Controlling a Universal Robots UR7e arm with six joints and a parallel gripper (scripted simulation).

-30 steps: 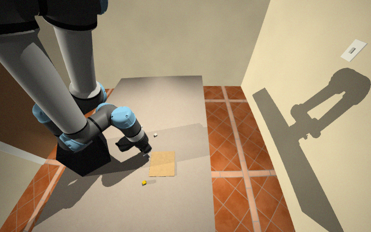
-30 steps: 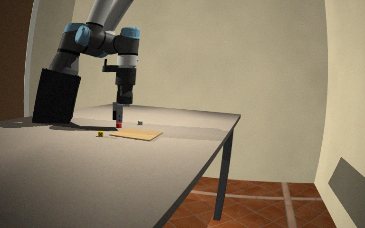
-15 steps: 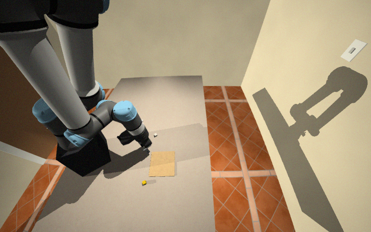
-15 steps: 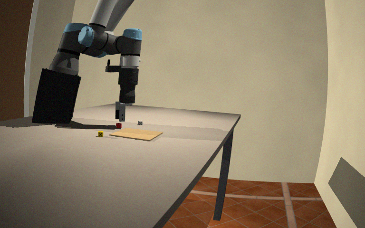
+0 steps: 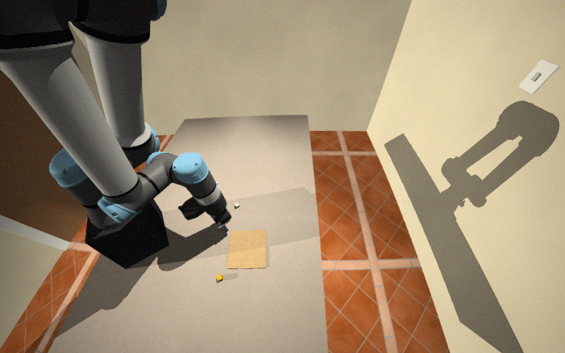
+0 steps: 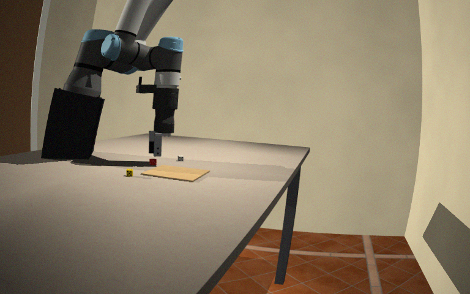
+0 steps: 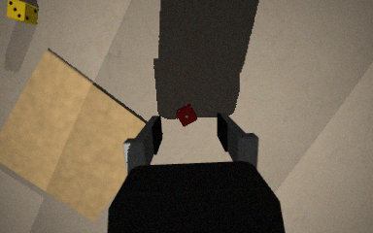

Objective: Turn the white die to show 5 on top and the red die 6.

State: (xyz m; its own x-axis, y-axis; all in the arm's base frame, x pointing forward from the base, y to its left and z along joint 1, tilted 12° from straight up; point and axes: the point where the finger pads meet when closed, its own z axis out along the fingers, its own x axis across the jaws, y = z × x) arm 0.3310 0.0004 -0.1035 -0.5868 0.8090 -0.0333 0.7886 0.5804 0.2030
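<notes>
Now: the red die 1 cm to the right of my hand and 4 cm below it. From my hand the other things lie so: white die: 5 cm ahead, 10 cm to the left, 4 cm below; then yellow die: 18 cm to the right, 4 cm below; then tan mat: 9 cm ahead, 9 cm to the right, 4 cm below.
</notes>
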